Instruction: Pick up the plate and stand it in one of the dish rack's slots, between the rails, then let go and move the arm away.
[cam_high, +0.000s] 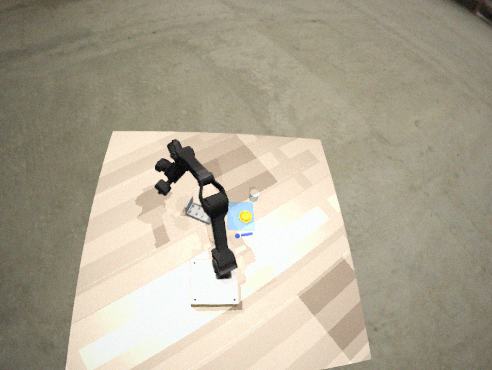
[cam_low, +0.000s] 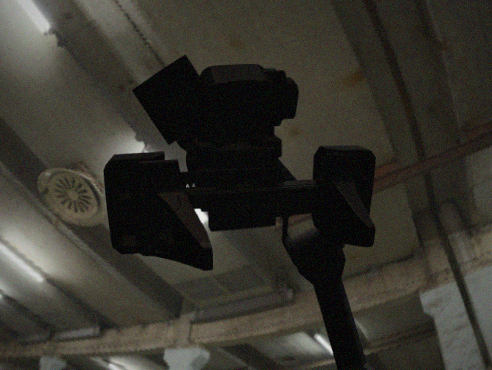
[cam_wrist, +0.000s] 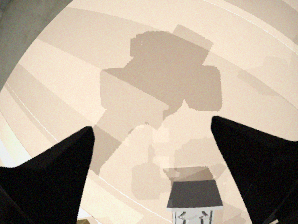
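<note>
Now: the yellow plate 9 cm behind my gripper tip, 38 cm to the right of it and 13 cm below it. The rest, counted from my gripper tip: blue utensil (18 cm behind, 35 cm to the right, 15 cm below); then blue mat (8 cm behind, 36 cm to the right, 15 cm below); then grey dish rack (6 cm behind, 16 cm to the right, 13 cm below).
</note>
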